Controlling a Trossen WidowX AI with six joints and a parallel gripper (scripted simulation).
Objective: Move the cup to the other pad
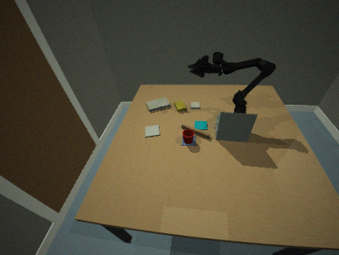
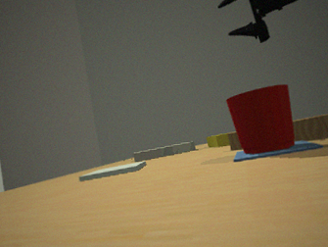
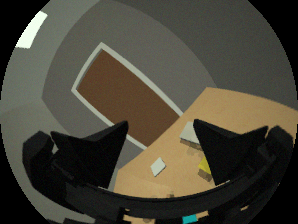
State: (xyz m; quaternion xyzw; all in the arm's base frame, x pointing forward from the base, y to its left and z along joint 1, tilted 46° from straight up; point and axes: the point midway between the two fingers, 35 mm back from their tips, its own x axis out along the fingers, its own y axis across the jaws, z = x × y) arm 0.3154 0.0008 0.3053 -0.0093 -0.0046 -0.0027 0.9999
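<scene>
The red cup is 35 cm to the left of my gripper tip, 30 cm below it and 6 cm behind it. Also, from my gripper tip: yellow block: 32 cm below, 7 cm ahead; then cyan pad: 35 cm below, 19 cm to the left, 12 cm behind; then grey slab: 33 cm below, 26 cm ahead.
</scene>
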